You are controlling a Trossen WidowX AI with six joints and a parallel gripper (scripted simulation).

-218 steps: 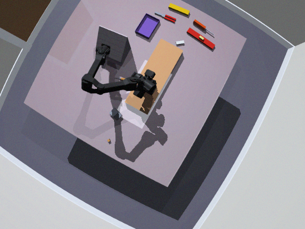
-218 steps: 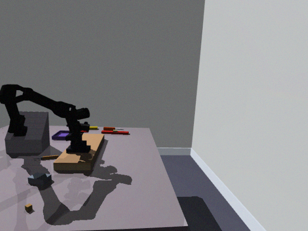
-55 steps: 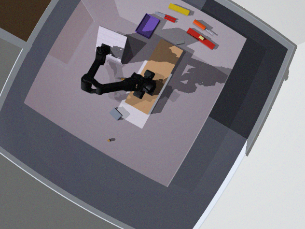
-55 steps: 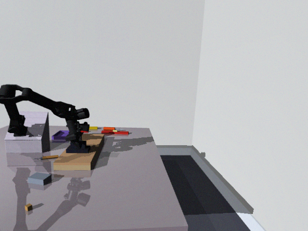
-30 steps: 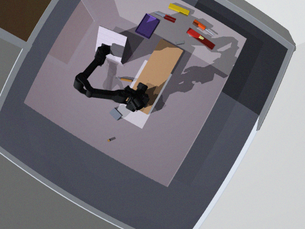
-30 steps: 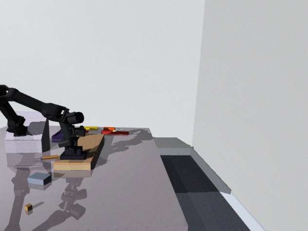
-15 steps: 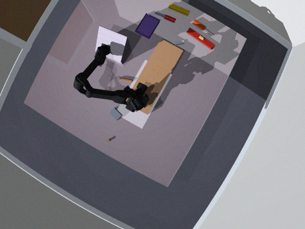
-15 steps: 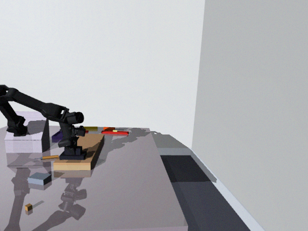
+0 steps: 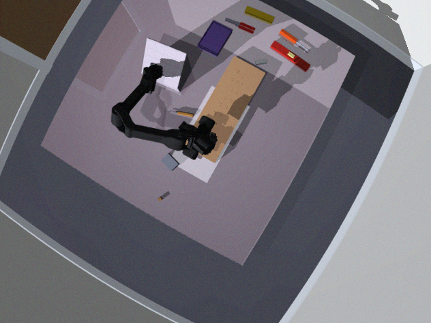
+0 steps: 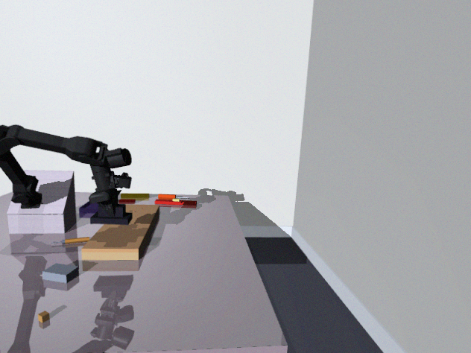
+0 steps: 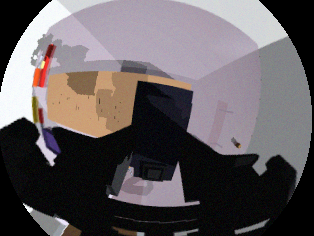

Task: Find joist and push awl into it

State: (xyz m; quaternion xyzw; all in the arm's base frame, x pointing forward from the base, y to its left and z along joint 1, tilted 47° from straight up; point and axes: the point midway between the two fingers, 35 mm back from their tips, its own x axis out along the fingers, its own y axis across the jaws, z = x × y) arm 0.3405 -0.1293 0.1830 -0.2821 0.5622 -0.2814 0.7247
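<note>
Now: the stud finder 20 mm behind my gripper tip and 20 mm above it. From my gripper tip the other things lie so: grey-blue block (120 mm behind, 160 mm to the right, 120 mm below); small orange cube (100 mm behind, 350 mm to the right, 130 mm below); awl (180 mm behind, 80 mm to the left, 130 mm below).
</note>
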